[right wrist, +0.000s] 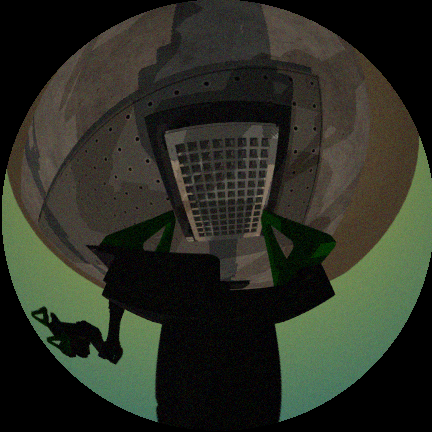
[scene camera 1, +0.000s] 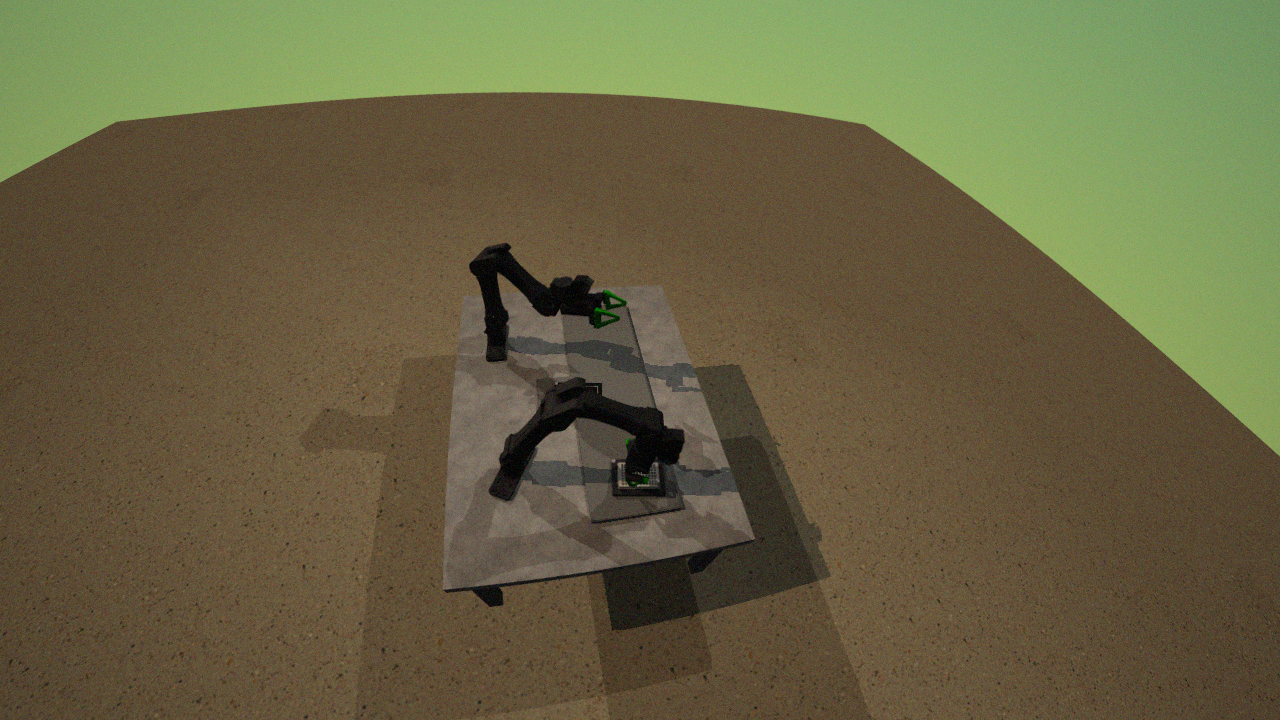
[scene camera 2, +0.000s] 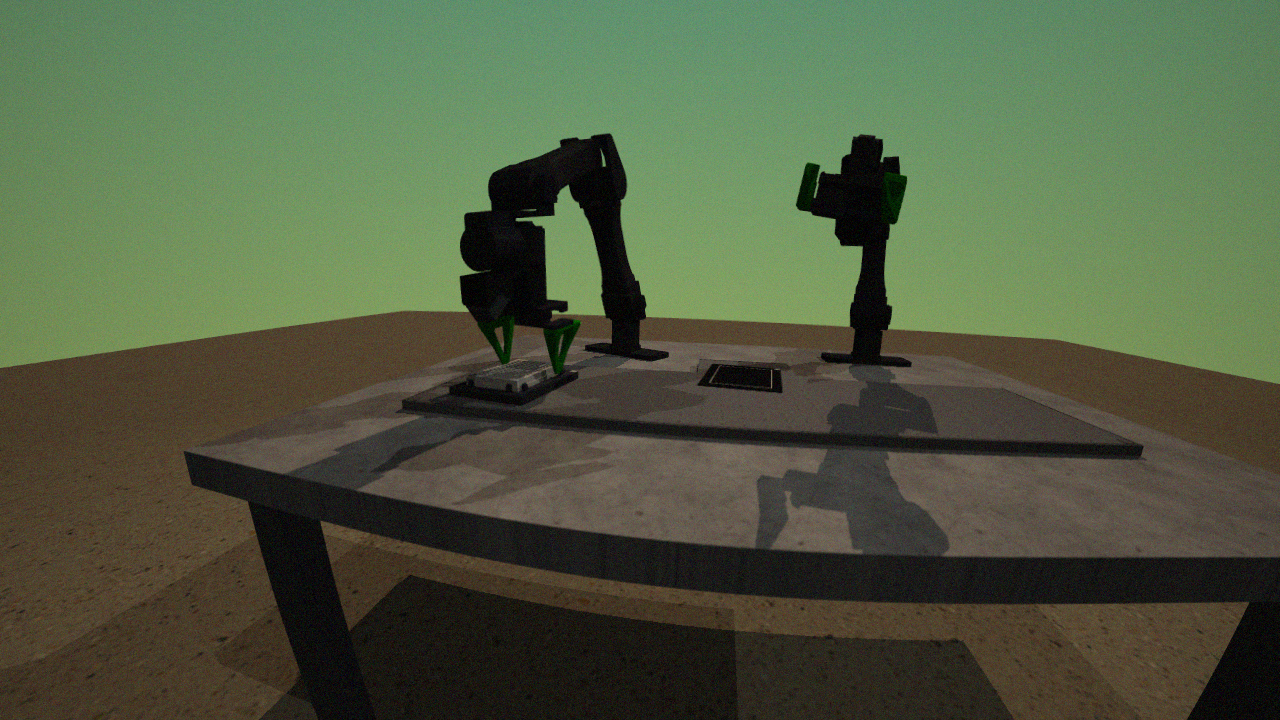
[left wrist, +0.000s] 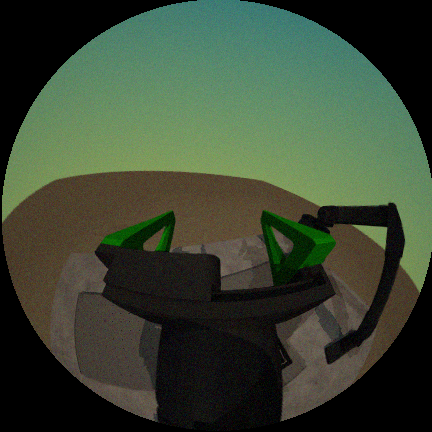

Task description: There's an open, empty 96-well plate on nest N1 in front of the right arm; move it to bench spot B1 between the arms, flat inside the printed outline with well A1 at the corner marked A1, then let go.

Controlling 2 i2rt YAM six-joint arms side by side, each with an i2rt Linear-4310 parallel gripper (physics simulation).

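Places are measured from the left arm's base along level axes (x down, y ahead, z right), in metres.
Pixels of known places: left gripper, fingertip midpoint: [scene camera 1: 623, 310] [scene camera 2: 845, 172] [left wrist: 217, 214]; right gripper, fingertip midpoint: [right wrist: 217, 214] [scene camera 1: 631, 471] [scene camera 2: 530, 368]; left arm's base at its link origin: [scene camera 1: 496, 342] [scene camera 2: 865, 361]; right arm's base at its link origin: [right wrist: 220, 283] [scene camera 1: 512, 469] [scene camera 2: 625, 353] [left wrist: 342, 345].
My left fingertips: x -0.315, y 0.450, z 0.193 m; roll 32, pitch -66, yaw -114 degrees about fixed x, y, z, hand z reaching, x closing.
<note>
Ahead of a thing's pixels: the offset from my left fingertips to its top centre. "spot": to the spot under its first point. Level surfaces: height alone.
The pale 96-well plate @(dy +0.008, dx +0.275, dz +0.435 m) [scene camera 1: 622, 475] [scene camera 2: 508, 374] [right wrist: 225, 180] lies flat in the dark nest N1 @(dy +0.008, dx +0.280, dz +0.435 m) [scene camera 2: 553, 385] [right wrist: 220, 112]. My right gripper [scene camera 2: 532, 367] [right wrist: 217, 214] is open and points down, its fingertips close to the plate's top, towards its two long sides; I cannot tell whether they touch it. In scene camera 1 the right arm partly hides the plate. Bench spot B1 @(spot: dy -0.096, dx +0.300, dz +0.074 m) [scene camera 1: 592, 388] [scene camera 2: 741, 378] is a dark square with a thin pale outline, with no plate on it; its A1 mark is not legible. My left gripper [scene camera 1: 621, 309] [scene camera 2: 851, 189] [left wrist: 217, 214] is open and empty, high above the table.
A thin grey perforated board @(dx +0.302 m) [scene camera 1: 608, 358] [scene camera 2: 984, 420] [left wrist: 110, 340] [right wrist: 305, 135] lies along the table @(dx +0.314 m) [scene camera 1: 501, 555] [scene camera 2: 626, 492] under nest and spot. The right arm's upper links arch close to B1 in scene camera 1. Arm shadows cross the table.
</note>
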